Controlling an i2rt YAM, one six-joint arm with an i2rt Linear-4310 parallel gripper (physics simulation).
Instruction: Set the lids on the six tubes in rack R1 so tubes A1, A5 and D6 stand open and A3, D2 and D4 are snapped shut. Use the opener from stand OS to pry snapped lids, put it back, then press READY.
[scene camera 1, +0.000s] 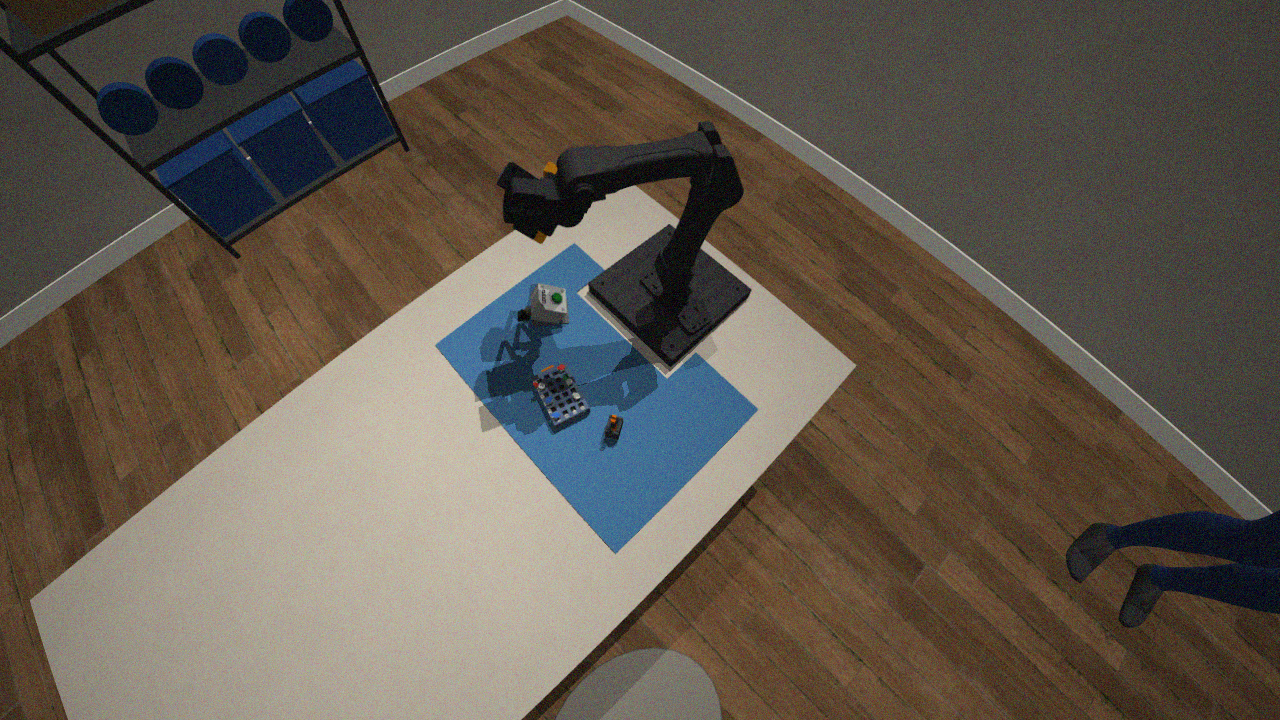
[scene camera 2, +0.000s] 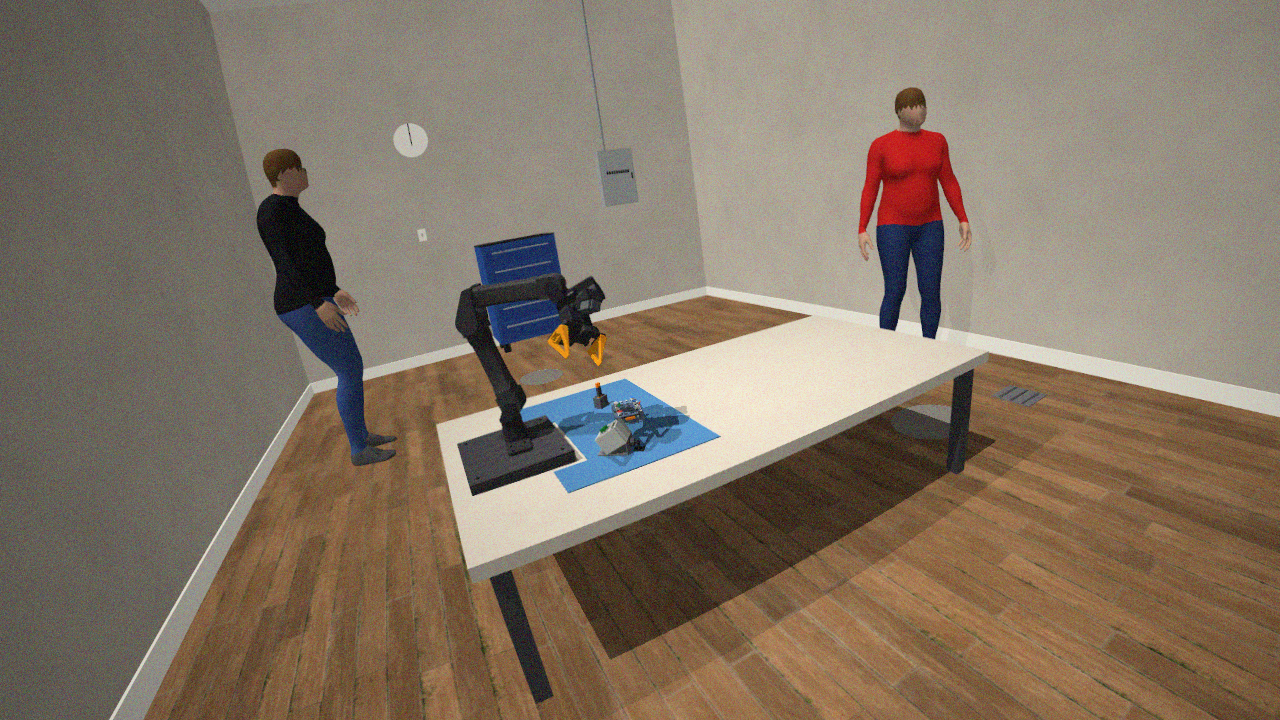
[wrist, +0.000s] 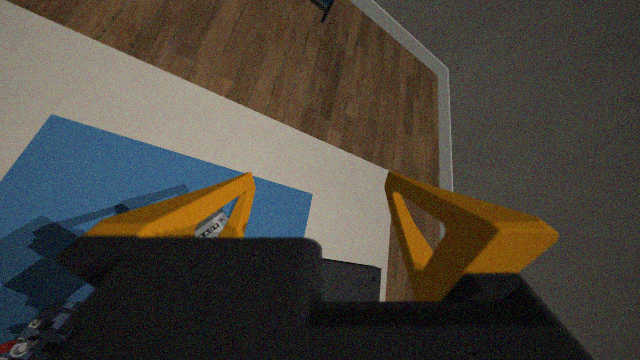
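Seen in the pictures: gripper, fingertip midpoint: (scene camera 2: 584, 361) (wrist: 319, 179); arm's base, link origin: (scene camera 1: 674, 300) (scene camera 2: 516, 439).
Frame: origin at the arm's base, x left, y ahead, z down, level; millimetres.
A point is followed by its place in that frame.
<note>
My gripper (scene camera 2: 578, 355) {x -243, y 199, z -261 mm} (wrist: 319, 179) {x -243, y 199, z -261 mm} is open with wide-spread orange fingers and empty, high above the table's edge. The tube rack R1 (scene camera 1: 561, 399) {x 45, y 364, z 3 mm} (scene camera 2: 628, 410) {x 0, y 355, z 4 mm}, grey-blue with small tubes and lids, sits on the blue mat (scene camera 1: 662, 465) {x 292, y 273, z 34 mm} (scene camera 2: 680, 437) {x -211, y 436, z 34 mm} (wrist: 100, 150) {x -244, y 458, z 34 mm}; lid states are too small to tell. A small dark stand with an orange-topped opener (scene camera 1: 614, 427) {x 171, y 311, z -13 mm} (scene camera 2: 600, 396) {x 159, y 308, z -4 mm} stands beside the rack. A grey box with a green button (scene camera 1: 548, 303) {x -155, y 260, z -38 mm} (scene camera 2: 614, 437) {x -208, y 248, z -23 mm} stands on the mat near the arm base; its lettered face (wrist: 211, 225) {x -186, y 258, z -46 mm} shows partly behind the left finger in the wrist view.
The arm's dark base plate (scene camera 1: 617, 286) {x -116, y 88, z 0 mm} (scene camera 2: 483, 474) {x -158, y -110, z 5 mm} is on the white table (scene camera 1: 295, 537) {x -55, y 1011, z 37 mm} (scene camera 2: 805, 376) {x -54, y 989, z 37 mm}. A small black item (scene camera 1: 523, 315) {x -201, y 315, z 24 mm} (scene camera 2: 637, 444) {x -206, y 309, z 18 mm} lies beside the button box. The arm's shadow falls over the mat and part of the rack. Two people stand away from the table.
</note>
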